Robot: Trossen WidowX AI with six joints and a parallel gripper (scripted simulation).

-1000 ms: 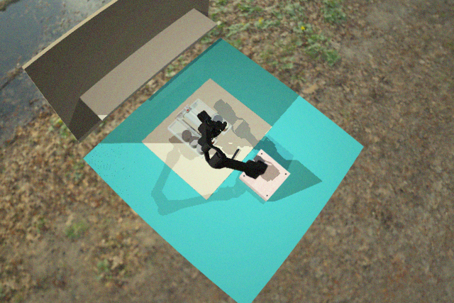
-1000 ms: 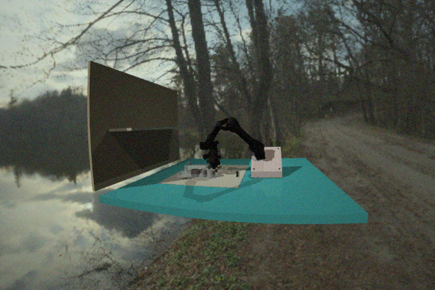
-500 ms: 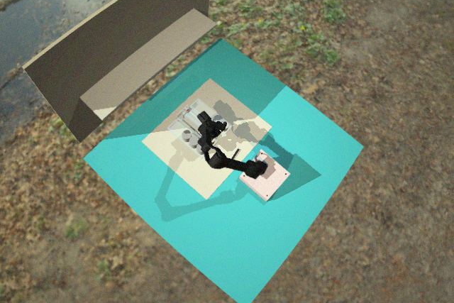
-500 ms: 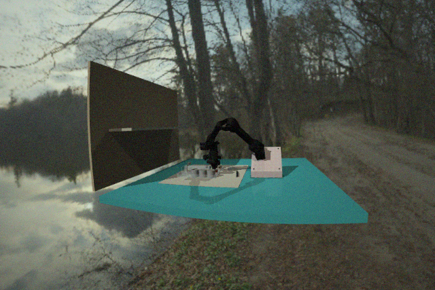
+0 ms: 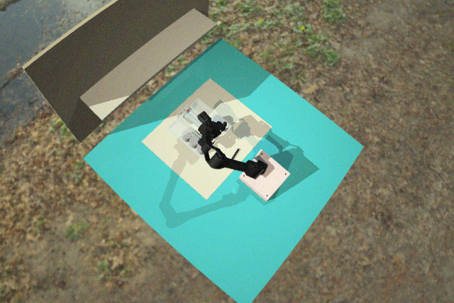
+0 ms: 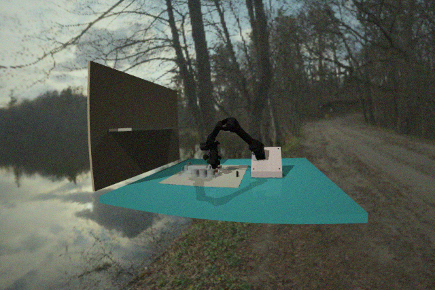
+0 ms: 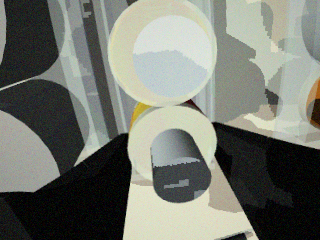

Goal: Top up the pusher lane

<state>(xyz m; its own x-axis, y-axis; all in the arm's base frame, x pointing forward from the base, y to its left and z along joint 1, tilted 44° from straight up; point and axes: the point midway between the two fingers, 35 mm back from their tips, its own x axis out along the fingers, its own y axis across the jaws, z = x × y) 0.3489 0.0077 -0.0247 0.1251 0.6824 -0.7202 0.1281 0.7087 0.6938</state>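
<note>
The lane rack lies 14 cm ahead of my gripper tip, 4 cm to the right of it and 1 cm below it. Round my gripper tip: tan shelf wall (60 cm ahead, 37 cm above, 10 cm to the right).
</note>
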